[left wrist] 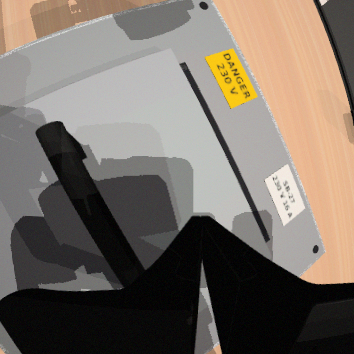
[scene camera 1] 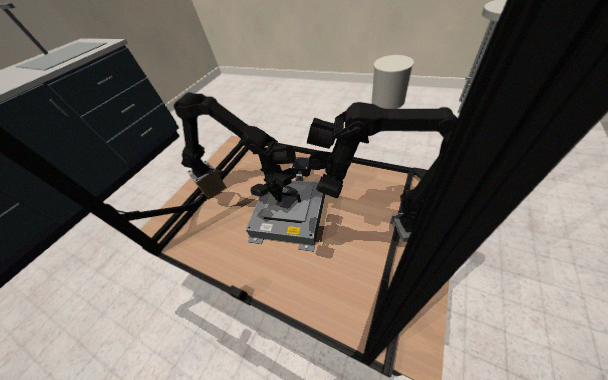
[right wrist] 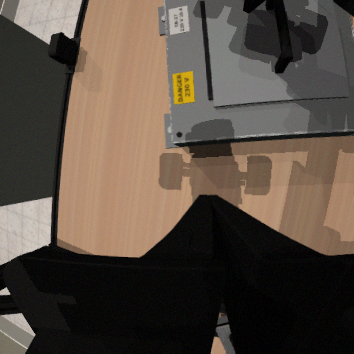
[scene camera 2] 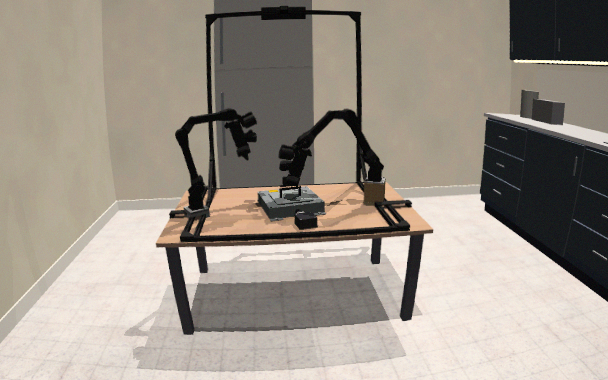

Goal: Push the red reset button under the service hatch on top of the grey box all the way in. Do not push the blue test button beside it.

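Observation:
A grey box lies on the table with a yellow danger label and a white label. Its service hatch is closed, a flat grey lid with a black bar handle. The red and blue buttons do not show; the hatch covers them. My left gripper is shut and empty, low over the hatch beside the handle. My right gripper is shut and empty, higher up, off the box's side.
A small black box sits close behind the grey box in scene camera 1. A brown block stands at the left arm's base. Black frame rails run around the table, and posts rise from it.

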